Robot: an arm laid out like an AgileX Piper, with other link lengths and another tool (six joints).
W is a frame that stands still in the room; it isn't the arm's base.
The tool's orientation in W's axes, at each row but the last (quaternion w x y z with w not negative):
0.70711, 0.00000, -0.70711, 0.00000
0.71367, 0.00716, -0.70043, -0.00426
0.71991, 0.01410, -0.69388, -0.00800
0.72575, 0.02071, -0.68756, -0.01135
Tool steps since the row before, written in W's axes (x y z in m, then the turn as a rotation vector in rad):
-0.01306, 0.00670, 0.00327, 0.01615, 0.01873, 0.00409
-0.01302, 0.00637, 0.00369, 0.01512, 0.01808, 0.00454
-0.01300, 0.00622, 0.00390, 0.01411, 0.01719, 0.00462
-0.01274, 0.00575, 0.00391, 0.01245, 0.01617, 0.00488
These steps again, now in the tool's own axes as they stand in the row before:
0.00327, 0.00670, 0.01306, 0.00409, 0.01873, -0.01615
0.00334, 0.00648, 0.01306, 0.00453, 0.01809, -0.01511
0.00322, 0.00644, 0.01308, 0.00460, 0.01721, -0.01409
0.00295, 0.00608, 0.01285, 0.00482, 0.01623, -0.01240

